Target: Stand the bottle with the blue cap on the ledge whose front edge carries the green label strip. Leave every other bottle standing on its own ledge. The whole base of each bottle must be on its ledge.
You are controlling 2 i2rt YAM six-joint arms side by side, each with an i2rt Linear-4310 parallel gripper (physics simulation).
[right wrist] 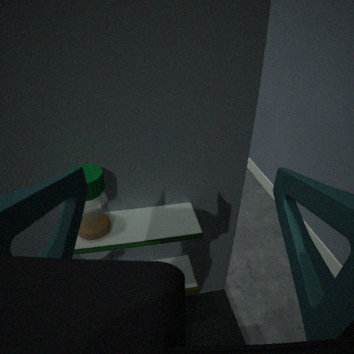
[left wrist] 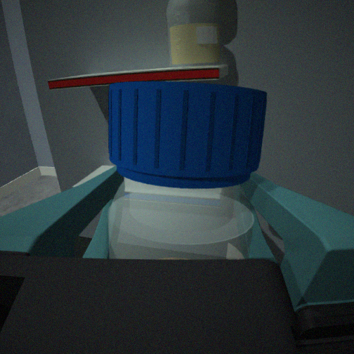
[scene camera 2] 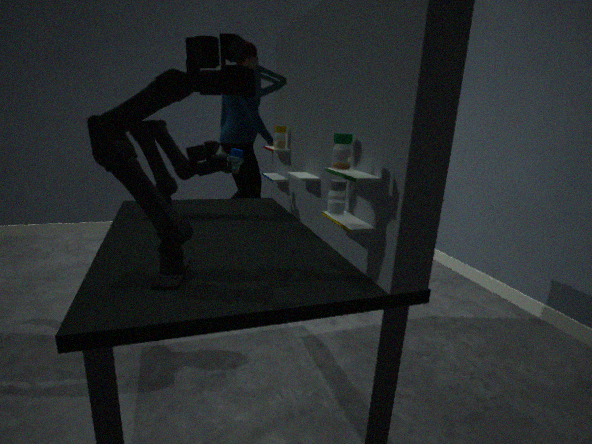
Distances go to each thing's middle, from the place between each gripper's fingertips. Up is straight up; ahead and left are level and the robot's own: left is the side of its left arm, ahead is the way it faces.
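Scene:
With the green-strip ledge point(right wrist: 171, 220) as the reference, my right hand is 23 cm above it, 22 cm short of it and 1 cm to the right of it. The blue-capped bottle point(left wrist: 183, 147) is 28 cm below my right hand, 71 cm to the left of it and 3 cm ahead of it.
As for the blue-capped bottle, it is 10 mm below my left hand, 30 mm behind it and 10 mm to the right of it. The green-strip ledge, counted from my left hand, is 40 mm above, and it is also 710 mm to the right and 160 mm ahead.

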